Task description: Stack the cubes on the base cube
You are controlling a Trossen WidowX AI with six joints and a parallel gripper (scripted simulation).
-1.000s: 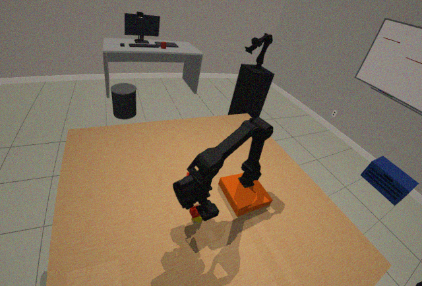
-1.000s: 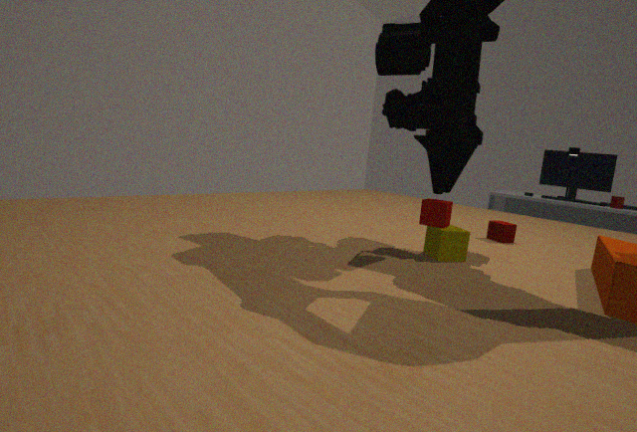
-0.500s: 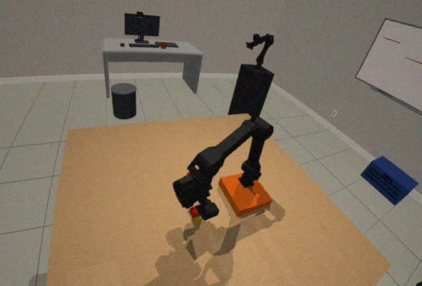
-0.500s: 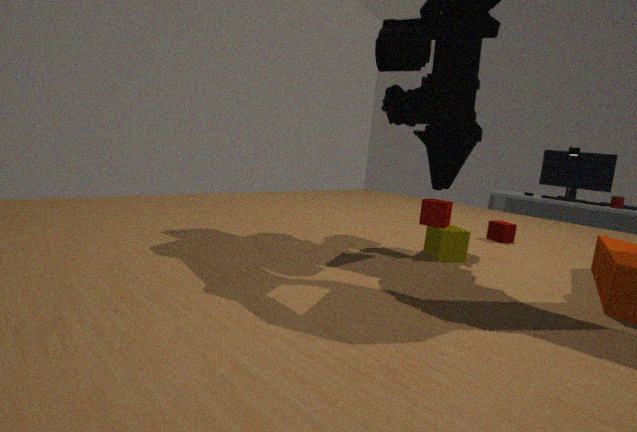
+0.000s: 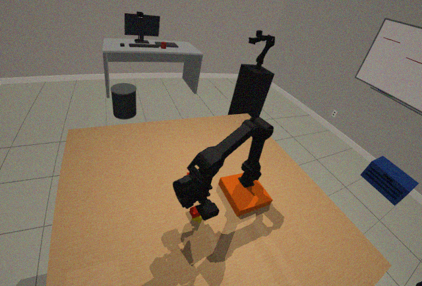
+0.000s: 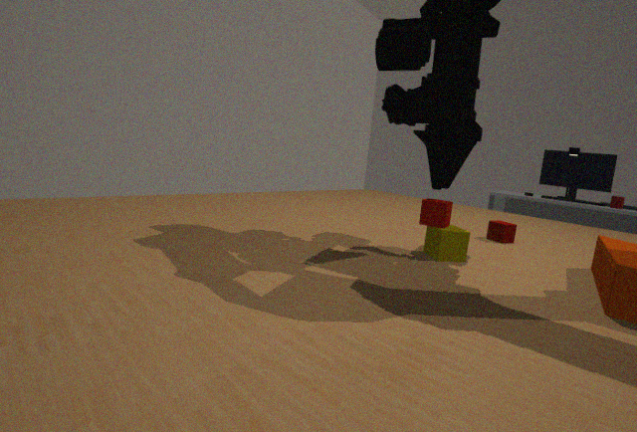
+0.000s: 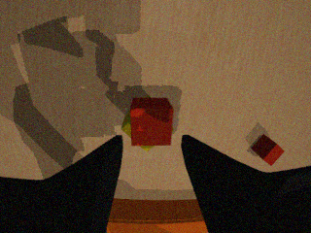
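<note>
My gripper tip is 20 cm to the left of the red cube, 7 cm above it and 6 cm past it. Also, from my gripper tip: yellow base cube: 7 cm below, 2 cm behind.
</note>
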